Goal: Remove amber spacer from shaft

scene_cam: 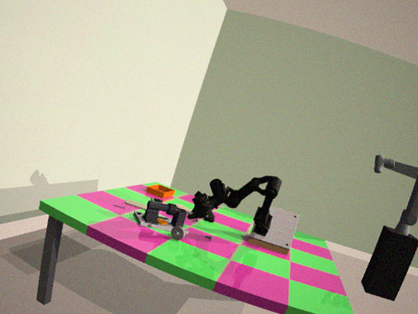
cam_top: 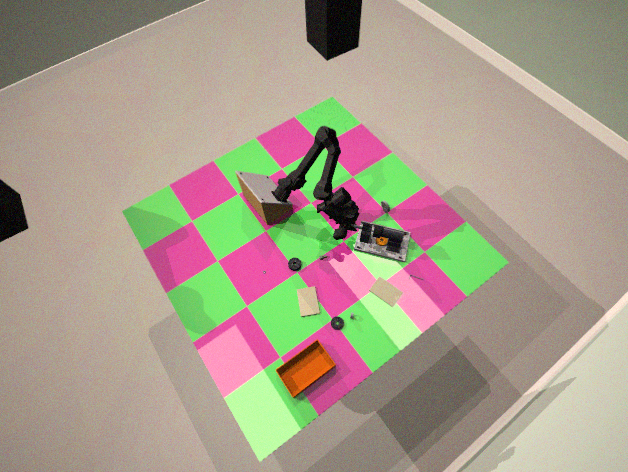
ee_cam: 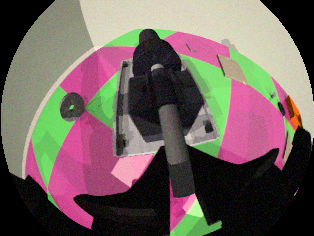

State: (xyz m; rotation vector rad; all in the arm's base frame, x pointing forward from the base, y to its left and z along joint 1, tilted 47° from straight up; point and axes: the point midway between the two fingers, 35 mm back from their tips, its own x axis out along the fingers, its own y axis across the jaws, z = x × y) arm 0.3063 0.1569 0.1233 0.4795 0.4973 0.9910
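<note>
Right now the grey shaft is 5 cm ahead of my gripper tip, 4 cm to the left of it and 3 cm above it. From my gripper tip the other things lie so: grey gear 19 cm to the left, 4 cm behind, 2 cm below; amber spacer 9 cm ahead, 8 cm to the left, 4 cm below; orange tray 50 cm to the right, 38 cm ahead, 4 cm below.
</note>
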